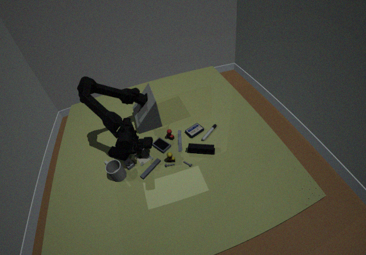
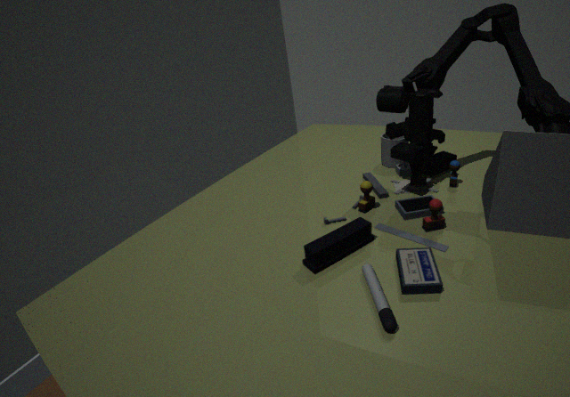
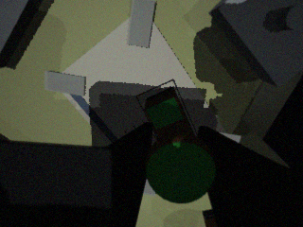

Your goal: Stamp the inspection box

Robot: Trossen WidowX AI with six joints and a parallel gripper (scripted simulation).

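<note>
Now: the yellow-knobbed stamp 80 mm ahead of my gripper tip and 160 mm to the left of it. From my gripper tip the other things lie so: dark ink pad (30 mm behind, 130 mm to the left, 20 mm below); blue-knobbed stamp (90 mm behind, 30 mm to the right); green-knobbed stamp (right at my gripper tip).
</note>
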